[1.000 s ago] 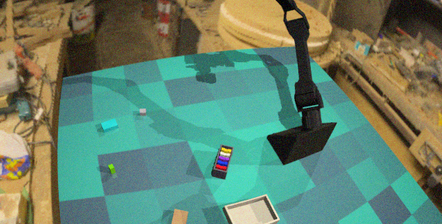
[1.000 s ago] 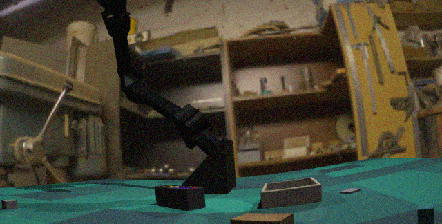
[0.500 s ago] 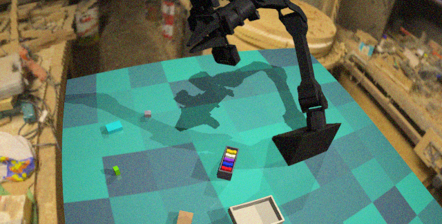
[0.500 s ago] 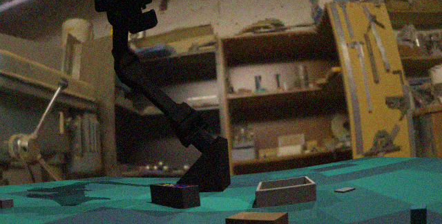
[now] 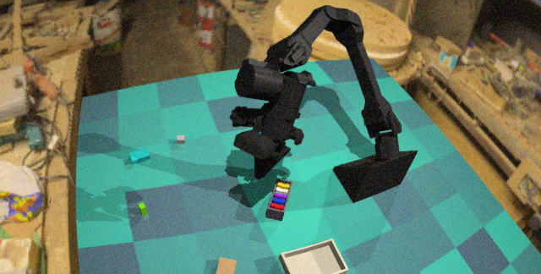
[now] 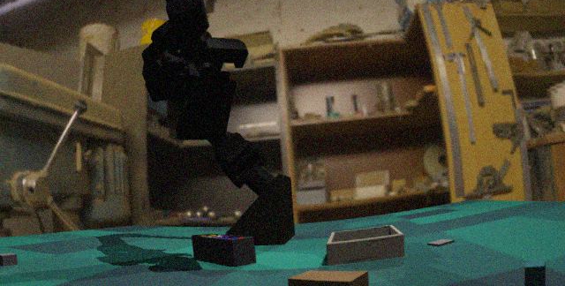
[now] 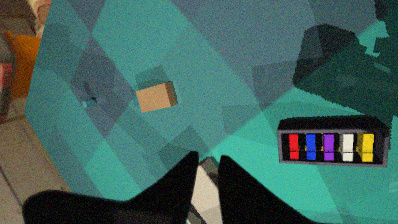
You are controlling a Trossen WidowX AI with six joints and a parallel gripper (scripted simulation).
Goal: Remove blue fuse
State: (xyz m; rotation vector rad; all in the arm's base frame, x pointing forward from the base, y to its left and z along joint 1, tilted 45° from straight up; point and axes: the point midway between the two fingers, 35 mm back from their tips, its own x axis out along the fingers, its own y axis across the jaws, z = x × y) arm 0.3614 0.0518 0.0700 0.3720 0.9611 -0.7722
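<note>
My gripper tip is now 14 cm above the blue fuse, 7 cm past it and 2 cm to the left of it. Also, from my gripper tip: tray 18 cm to the left, 17 cm below, 8 cm behind.
</note>
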